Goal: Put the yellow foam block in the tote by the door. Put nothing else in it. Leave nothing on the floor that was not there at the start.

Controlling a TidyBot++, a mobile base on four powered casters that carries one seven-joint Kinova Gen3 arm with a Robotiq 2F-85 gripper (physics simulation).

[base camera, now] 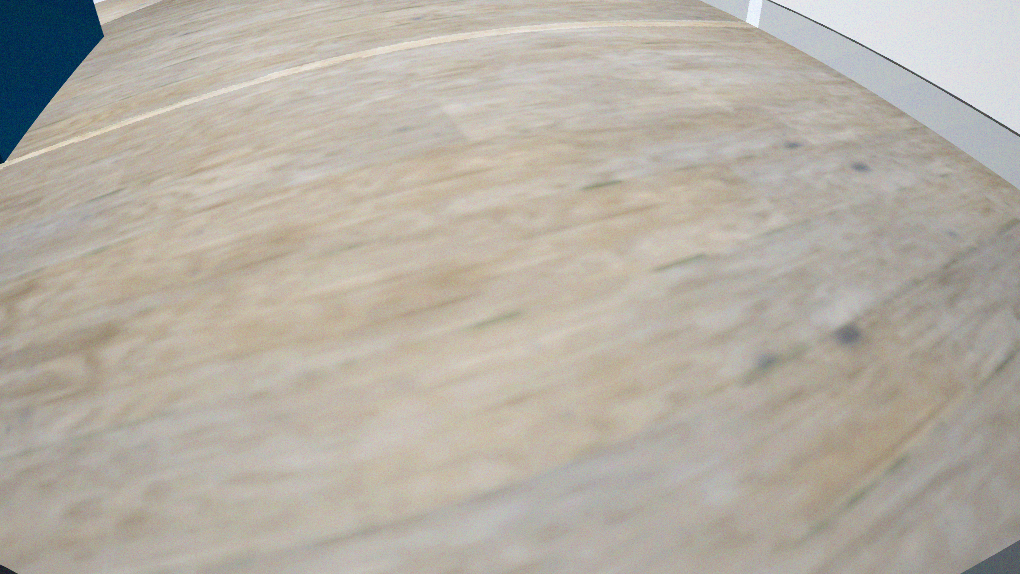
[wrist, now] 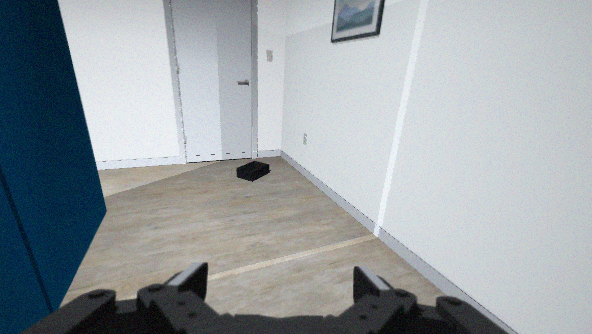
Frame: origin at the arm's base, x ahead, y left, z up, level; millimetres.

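Seen in the pictures: gripper, fingertip midpoint: [wrist: 281,281].
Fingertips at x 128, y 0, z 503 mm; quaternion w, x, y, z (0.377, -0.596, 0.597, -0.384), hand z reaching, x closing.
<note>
A point is followed by its place in that frame.
A black tote [wrist: 253,171] {x 2620, y 343, z -404 mm} stands on the floor in front of the door [wrist: 215,90] {x 2900, y 795, z 421 mm}, near the room's corner, in the wrist view. It is far off, and its inside is too small and dark to make out. My gripper [wrist: 281,281] {x 128, y 0, z 503 mm} is open at the bottom of the wrist view, with floor showing between its fingertips. It is well short of the tote. The yellow foam block does not show in either view.
A tall dark blue cabinet or panel [wrist: 45,125] {x 1172, y 1083, z 341 mm} [base camera: 42,71] {x 1145, y 1073, z -328 mm} stands at the left. A white wall [wrist: 490,150] {x 1006, y -864, z 370 mm} [base camera: 948,42] {x 988, y -872, z -222 mm} with a grey baseboard runs along the right. A framed picture [wrist: 357,18] {x 1945, y -450, z 1011 mm} hangs on it.
</note>
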